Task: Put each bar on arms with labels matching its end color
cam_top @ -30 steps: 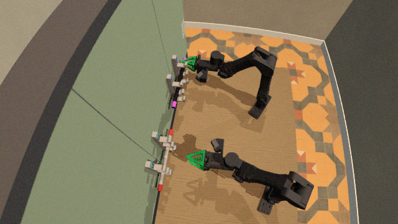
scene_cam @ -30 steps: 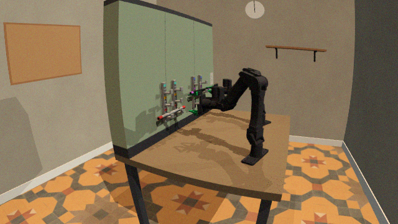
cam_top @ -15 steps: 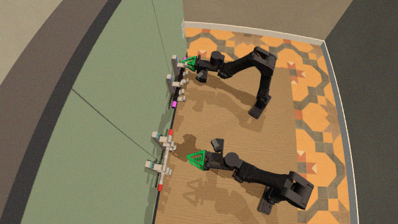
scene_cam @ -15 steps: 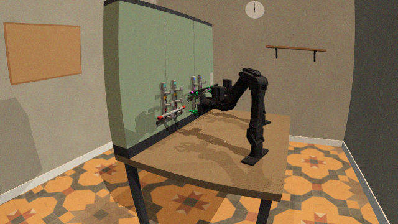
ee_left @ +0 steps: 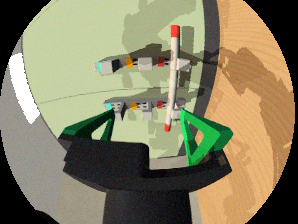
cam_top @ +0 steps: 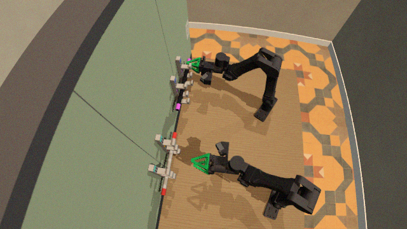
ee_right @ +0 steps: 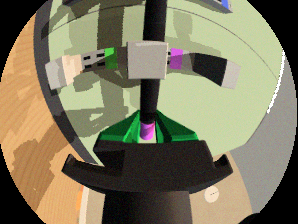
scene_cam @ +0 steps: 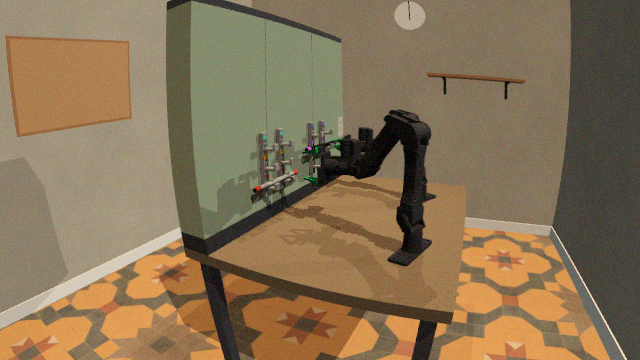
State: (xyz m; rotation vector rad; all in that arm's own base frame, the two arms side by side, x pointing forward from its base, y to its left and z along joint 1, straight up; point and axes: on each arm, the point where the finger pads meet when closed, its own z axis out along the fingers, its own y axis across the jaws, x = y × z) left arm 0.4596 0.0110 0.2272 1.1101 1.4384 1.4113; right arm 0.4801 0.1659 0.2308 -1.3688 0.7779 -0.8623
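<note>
Right now my right hand is 10 mm short of the bar and 130 mm to the right of it. The rest, counted from my right hand: green wall panel 140 mm ahead, 330 mm to the left, 190 mm above.
</note>
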